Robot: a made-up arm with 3 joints. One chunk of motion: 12 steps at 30 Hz.
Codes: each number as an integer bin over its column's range. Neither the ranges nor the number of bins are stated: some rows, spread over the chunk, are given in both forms.
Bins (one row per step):
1: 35 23 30 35 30 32
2: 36 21 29 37 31 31
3: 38 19 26 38 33 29
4: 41 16 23 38 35 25
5: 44 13 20 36 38 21
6: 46 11 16 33 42 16
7: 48 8 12 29 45 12
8: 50 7 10 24 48 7
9: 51 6 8 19 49 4
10: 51 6 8 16 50 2
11: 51 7 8 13 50 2
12: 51 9 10 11 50 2
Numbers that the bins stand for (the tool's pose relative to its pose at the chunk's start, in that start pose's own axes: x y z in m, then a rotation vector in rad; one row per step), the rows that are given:
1: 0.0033 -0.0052 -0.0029 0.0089 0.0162 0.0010
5: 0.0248 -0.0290 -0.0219 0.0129 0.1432 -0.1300
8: 0.0390 -0.0433 -0.0410 -0.0348 0.3019 -0.2967
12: 0.0414 -0.0386 -0.0410 -0.0863 0.3337 -0.3562
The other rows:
2: 0.0057 -0.0100 -0.0048 0.0168 0.0321 -0.0110
3: 0.0105 -0.0148 -0.0105 0.0208 0.0638 -0.0348
4: 0.0176 -0.0219 -0.0162 0.0208 0.0956 -0.0824
6: 0.0295 -0.0338 -0.0295 0.0010 0.2067 -0.1895
7: 0.0343 -0.0410 -0.0371 -0.0149 0.2543 -0.2371
9: 0.0414 -0.0457 -0.0448 -0.0546 0.3178 -0.3324
10: 0.0414 -0.0457 -0.0448 -0.0665 0.3337 -0.3562
11: 0.0414 -0.0433 -0.0448 -0.0784 0.3337 -0.3562

